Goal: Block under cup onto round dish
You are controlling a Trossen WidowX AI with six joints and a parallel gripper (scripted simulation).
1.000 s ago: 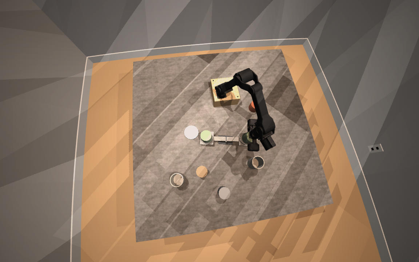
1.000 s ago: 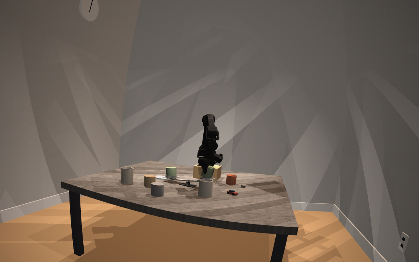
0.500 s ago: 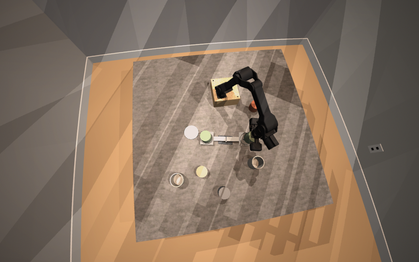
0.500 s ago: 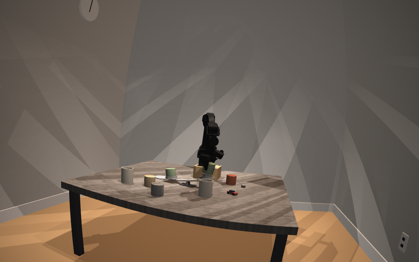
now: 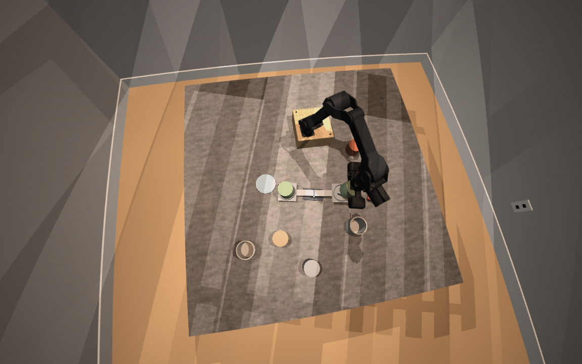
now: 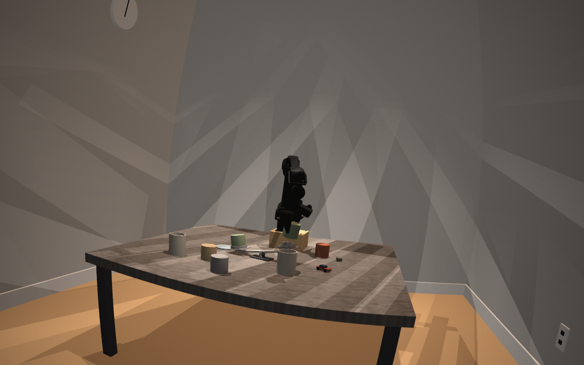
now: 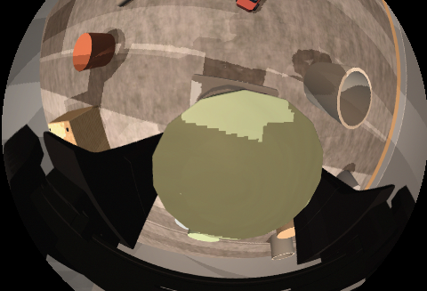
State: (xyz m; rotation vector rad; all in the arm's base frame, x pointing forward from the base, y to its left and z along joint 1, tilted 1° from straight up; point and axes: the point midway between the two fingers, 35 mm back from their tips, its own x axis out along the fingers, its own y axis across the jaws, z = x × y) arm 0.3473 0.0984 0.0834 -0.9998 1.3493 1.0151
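The grey block lies 1 cm behind my gripper tip, 1 cm to the right of it and 6 cm below it. From my gripper tip the other things lie so: red toy car (5 cm ahead, 16 cm to the left, 13 cm below); then small stone (17 cm behind, 23 cm to the left, 14 cm below); then orange-red cylinder (23 cm behind, 12 cm to the left, 11 cm below).
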